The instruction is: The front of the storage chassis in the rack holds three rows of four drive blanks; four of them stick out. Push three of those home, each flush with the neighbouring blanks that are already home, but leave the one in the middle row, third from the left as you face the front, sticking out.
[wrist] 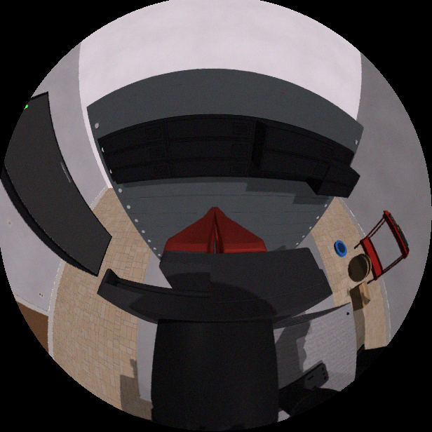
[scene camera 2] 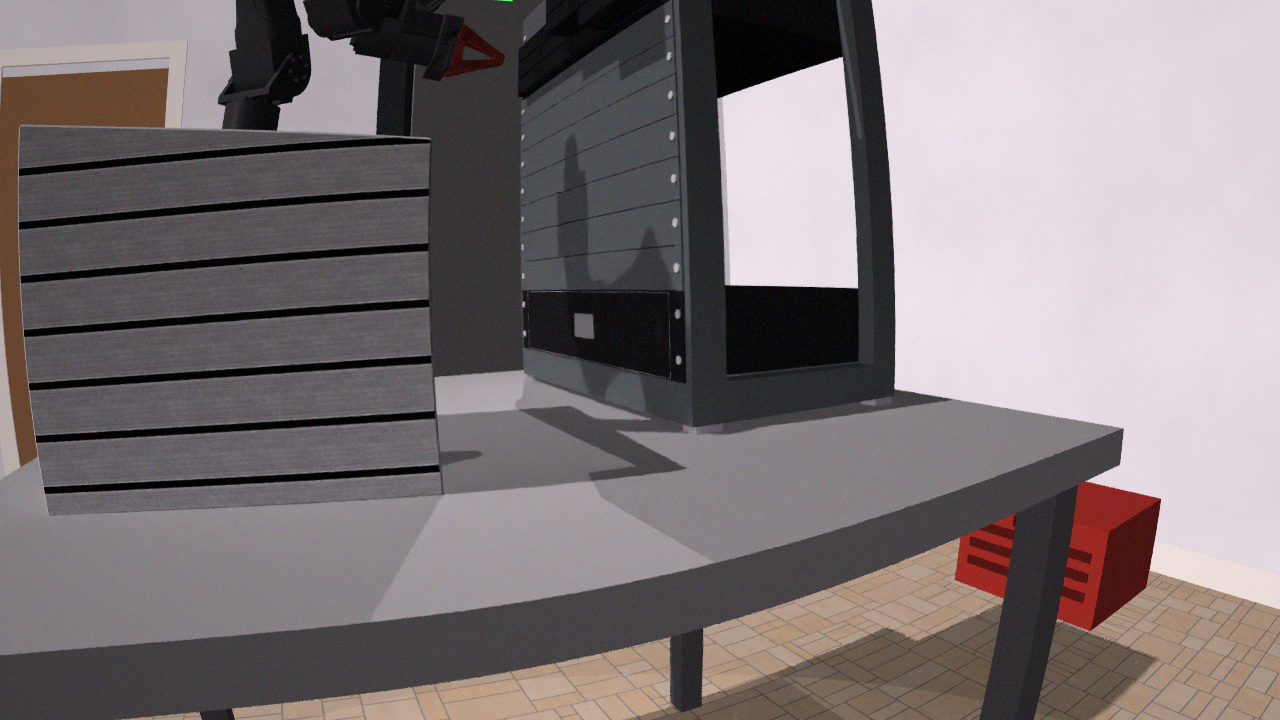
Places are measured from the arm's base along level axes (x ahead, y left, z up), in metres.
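Pixels of known places: gripper, fingertip midpoint: (scene camera 2: 503, 60).
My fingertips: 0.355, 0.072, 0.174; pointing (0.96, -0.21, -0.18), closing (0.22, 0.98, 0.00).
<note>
Behind a point stands the place of what it marks, as x, y, z.
The black storage chassis (scene camera 2: 559, 40) {0.427, 0.046, 0.207} (wrist: 207, 172) spans the rack (scene camera 2: 702, 268) {0.402, -0.246, -0.122} (wrist: 210, 92); in the scene view its front is mostly cut off. In the wrist view, the bottom-row right-end blank (wrist: 337, 181) clearly sticks out. A dark side face (wrist: 258, 145) shows at the third column's left edge, across the upper and middle rows, where blanks seem to stick out. The first-column (wrist: 135, 150) and second-column blanks (wrist: 207, 147) look even. Dark faces make exact depths hard to tell. My gripper (scene camera 2: 502, 59) {0.355, 0.072, 0.174} (wrist: 214, 212) is shut and empty, before the rack, apart from the blanks.
A slatted grey block (scene camera 2: 232, 313) {-0.034, -0.230, -0.139} stands on the table (scene camera 2: 554, 537) {0.131, -0.402, -0.282} left of the rack. A tall dark panel (wrist: 55, 190) is at left in the wrist view. A red hand truck (wrist: 371, 257) and blue ring (wrist: 337, 252) are at right. A red box (scene camera 2: 1127, 555) is on the floor.
</note>
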